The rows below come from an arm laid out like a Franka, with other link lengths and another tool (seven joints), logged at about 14 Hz.
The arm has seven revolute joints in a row. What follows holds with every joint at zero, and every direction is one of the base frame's. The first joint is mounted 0.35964 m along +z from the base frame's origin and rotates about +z. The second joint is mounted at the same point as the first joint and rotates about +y. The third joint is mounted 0.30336 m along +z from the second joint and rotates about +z. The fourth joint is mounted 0.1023 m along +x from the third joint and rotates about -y. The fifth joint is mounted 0.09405 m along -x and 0.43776 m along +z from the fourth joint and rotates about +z. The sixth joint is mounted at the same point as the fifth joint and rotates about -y. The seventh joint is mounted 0.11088 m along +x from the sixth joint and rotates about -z. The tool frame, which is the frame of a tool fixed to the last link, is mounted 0.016 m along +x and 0.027 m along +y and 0.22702 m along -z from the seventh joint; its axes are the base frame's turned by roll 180, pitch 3.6 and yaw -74 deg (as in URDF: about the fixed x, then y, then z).
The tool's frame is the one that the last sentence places.
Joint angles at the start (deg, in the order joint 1, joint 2, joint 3, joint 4, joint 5, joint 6, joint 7):
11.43, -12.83, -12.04, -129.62, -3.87, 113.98, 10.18
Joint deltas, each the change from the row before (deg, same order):
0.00, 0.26, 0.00, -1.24, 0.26, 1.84, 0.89
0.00, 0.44, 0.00, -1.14, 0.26, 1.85, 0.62
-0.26, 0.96, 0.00, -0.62, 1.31, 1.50, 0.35
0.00, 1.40, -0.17, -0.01, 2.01, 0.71, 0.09
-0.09, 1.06, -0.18, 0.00, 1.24, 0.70, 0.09
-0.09, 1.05, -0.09, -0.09, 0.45, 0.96, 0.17
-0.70, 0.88, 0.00, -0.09, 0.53, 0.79, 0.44
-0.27, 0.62, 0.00, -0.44, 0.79, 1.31, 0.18
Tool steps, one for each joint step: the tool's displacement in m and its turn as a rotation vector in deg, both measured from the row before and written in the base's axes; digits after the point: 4 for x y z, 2 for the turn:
0.0000, 0.0012, -0.0106, 0.19, -0.35, -0.93
0.0002, 0.0011, -0.0113, 0.16, -0.28, -0.68
0.0015, 0.0005, -0.0119, 0.95, 0.08, -1.26
0.0016, 0.0025, -0.0120, 1.45, 0.70, -1.35
0.0018, -0.0004, -0.0088, 0.84, 0.36, -1.07
0.0019, -0.0014, -0.0094, 0.14, 0.17, -0.65
0.0016, -0.0068, -0.0080, 0.20, 0.19, -1.49
0.0014, -0.0018, -0.0074, 0.44, -0.26, -0.99

